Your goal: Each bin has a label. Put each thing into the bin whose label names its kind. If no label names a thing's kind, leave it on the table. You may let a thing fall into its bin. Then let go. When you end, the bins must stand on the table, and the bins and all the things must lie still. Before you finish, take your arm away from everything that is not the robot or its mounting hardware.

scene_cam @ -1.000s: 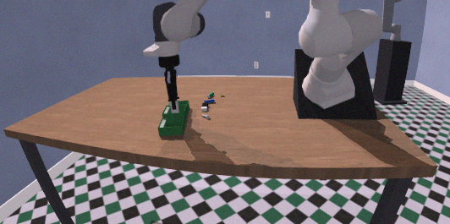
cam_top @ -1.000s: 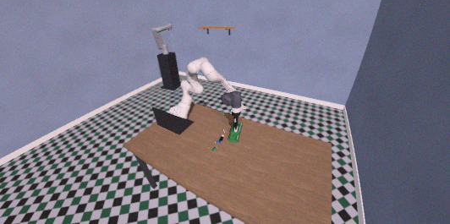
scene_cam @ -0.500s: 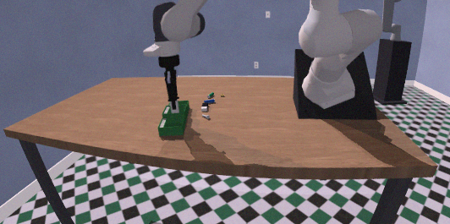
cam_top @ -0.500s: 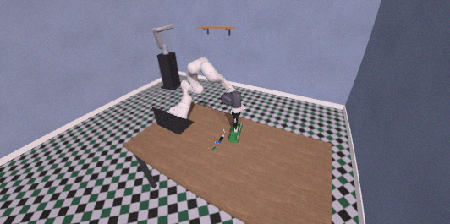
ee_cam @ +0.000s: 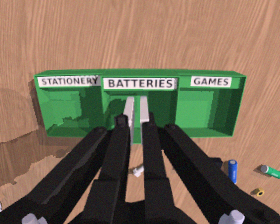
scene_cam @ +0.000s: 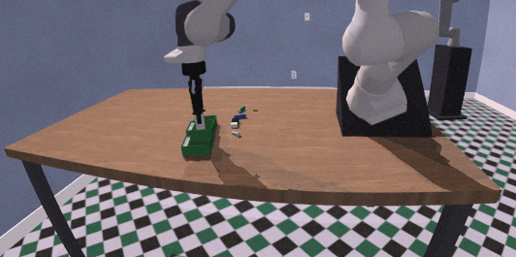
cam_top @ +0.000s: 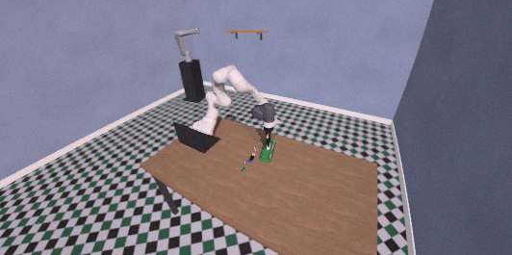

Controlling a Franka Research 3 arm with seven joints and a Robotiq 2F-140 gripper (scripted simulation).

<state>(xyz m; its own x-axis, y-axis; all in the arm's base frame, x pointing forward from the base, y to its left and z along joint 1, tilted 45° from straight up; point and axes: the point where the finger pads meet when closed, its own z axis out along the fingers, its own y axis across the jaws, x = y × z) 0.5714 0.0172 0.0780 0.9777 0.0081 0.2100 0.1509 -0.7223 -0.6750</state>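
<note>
The joined green bins lies 30 mm below my hand. From my hand the other things lie so: grey piece: 120 mm behind, 20 mm to the right, 50 mm below; black-and-white block: 100 mm behind, 110 mm to the right, 50 mm below; blue cylinder: 110 mm behind, 180 mm to the right, 50 mm below.
</note>
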